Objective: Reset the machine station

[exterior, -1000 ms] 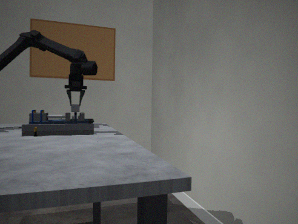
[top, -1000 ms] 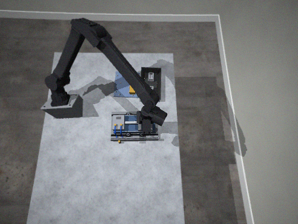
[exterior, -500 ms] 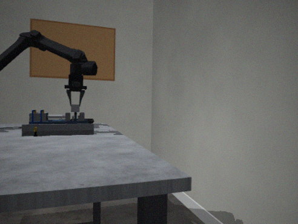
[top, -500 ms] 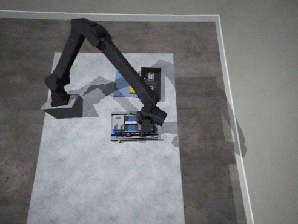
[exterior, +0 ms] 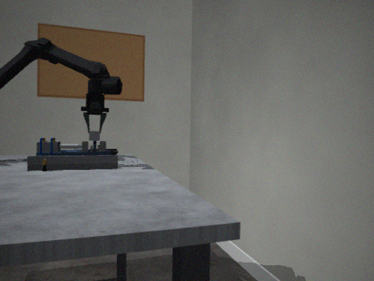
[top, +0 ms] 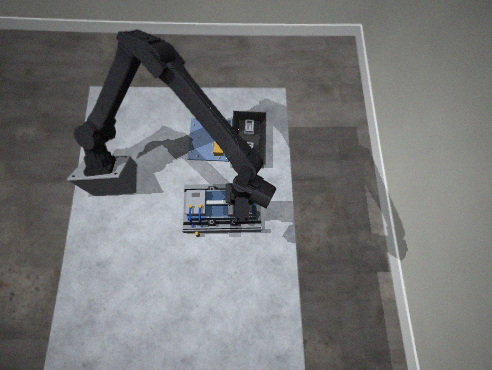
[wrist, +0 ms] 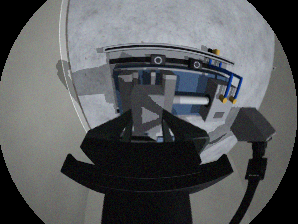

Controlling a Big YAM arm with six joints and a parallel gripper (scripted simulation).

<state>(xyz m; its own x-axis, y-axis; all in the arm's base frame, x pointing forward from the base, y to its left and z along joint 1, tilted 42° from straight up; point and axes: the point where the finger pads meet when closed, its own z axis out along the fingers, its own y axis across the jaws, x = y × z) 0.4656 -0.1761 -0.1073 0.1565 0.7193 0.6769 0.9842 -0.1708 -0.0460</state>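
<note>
My hand is 20 mm above the gray block. From my hand the other things lie so: yellow brass blank (260 mm to the left, 110 mm below, 40 mm behind); then vise (100 mm below, 70 mm behind, 20 mm to the left); then blue infeed plate (320 mm to the left, 130 mm below, 70 mm behind).
</note>
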